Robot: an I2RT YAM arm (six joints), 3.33 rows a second.
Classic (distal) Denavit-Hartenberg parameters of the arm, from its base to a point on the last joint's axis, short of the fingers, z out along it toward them. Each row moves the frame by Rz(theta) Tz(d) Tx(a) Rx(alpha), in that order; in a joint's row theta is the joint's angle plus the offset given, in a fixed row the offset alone. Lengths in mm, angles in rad.
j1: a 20, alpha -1.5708, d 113.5, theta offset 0
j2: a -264, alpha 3.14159, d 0, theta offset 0
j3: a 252.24, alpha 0, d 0, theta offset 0.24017
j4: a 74, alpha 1.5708, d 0, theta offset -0.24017
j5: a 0, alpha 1.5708, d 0, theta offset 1.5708
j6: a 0, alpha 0, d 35.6, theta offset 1.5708
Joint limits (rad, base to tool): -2.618..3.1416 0..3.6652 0..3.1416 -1.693..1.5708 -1.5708..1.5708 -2.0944..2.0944
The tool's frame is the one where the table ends.
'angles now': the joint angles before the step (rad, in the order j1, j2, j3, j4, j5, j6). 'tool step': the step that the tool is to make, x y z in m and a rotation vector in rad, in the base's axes. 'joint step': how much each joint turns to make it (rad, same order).
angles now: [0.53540 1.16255 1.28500 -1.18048 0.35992 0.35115]
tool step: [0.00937 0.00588 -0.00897 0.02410 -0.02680 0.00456]
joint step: [-0.00002 0.01410 -0.03741 0.08700 -0.00840 -0.00040]
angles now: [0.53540 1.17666 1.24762 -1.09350 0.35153 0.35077]
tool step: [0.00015 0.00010 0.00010 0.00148 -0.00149 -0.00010]
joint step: [-0.00002 0.00001 -0.00001 0.00193 -0.00039 0.00036]
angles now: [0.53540 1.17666 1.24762 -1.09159 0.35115 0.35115]
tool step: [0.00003 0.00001 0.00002 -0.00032 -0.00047 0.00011]
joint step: [0.00003 -0.00001 -0.00002 0.00038 0.00040 -0.00036]
